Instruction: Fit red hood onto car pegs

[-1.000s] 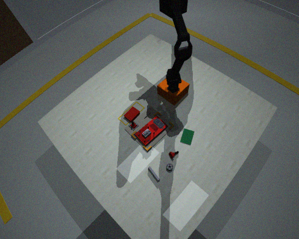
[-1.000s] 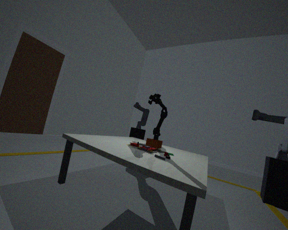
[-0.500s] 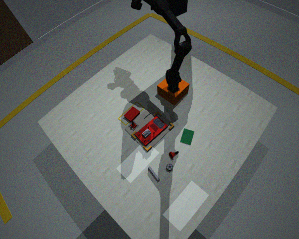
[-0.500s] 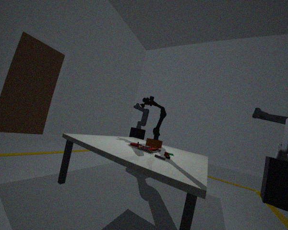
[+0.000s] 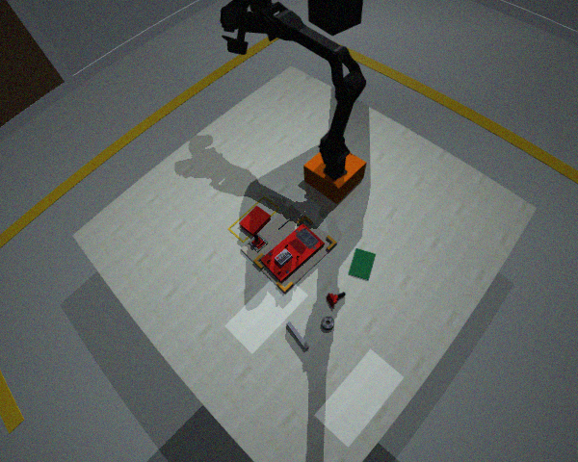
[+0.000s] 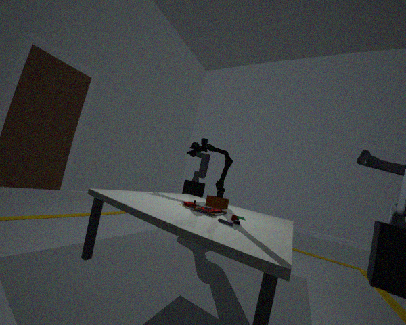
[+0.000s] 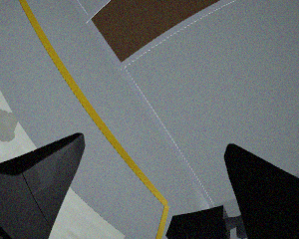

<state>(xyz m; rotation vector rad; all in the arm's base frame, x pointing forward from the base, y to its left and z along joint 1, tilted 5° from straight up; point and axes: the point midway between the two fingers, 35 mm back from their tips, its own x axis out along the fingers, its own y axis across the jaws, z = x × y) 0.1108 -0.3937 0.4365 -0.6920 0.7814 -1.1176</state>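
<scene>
My gripper tip is now 49 cm above the red hood, 40 cm to the right of it and 23 cm short of it. Also, from my gripper tip: grey bar (81 cm to the left, 50 cm below, 35 cm ahead); then grey engine block (59 cm to the left, 48 cm below, 23 cm ahead); then green card (75 cm to the left, 51 cm below, 3 cm ahead).
</scene>
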